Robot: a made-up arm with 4 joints.
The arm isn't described. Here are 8 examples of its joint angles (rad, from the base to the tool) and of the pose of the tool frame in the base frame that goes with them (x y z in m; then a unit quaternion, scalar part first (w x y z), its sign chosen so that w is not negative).
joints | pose
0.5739 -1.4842 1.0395 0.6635 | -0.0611 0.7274 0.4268 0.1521 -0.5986 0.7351 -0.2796
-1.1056 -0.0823 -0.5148 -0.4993 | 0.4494 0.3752 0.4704 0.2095 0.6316 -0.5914 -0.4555
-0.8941 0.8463 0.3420 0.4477 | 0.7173 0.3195 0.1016 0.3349 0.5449 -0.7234 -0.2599
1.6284 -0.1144 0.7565 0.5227 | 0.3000 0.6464 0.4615 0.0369 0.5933 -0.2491 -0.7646
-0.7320 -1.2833 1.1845 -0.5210 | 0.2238 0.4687 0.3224 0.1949 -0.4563 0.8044 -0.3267
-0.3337 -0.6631 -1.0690 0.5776 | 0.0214 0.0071 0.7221 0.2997 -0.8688 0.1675 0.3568
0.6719 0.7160 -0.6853 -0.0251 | 0.4214 0.4617 -0.3671 0.0514 0.0325 0.0068 -0.9981
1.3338 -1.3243 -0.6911 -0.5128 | 0.1102 0.0313 0.5178 0.2899 -0.5246 -0.0595 0.7983
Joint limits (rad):
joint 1: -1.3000..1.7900
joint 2: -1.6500..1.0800
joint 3: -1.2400..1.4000
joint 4: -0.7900..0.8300
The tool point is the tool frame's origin. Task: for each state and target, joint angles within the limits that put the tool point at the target. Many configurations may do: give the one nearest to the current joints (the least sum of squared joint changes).
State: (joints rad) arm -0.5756 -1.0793 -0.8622 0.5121
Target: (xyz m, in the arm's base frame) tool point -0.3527 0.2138 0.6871
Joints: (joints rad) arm -1.2977 -0.7491 -1.2400 0.8237
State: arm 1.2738 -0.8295 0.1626 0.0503
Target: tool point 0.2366 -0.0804 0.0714
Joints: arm 1.7268 -0.6911 -0.7738 0.4284
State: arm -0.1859 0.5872 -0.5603 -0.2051
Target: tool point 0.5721 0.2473 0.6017
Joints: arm -0.9877 0.3195 -0.5882 0.1539
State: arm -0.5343 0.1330 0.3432 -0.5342
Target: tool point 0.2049 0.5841 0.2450
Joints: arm -0.8153 -0.6441 0.4758 0.0605
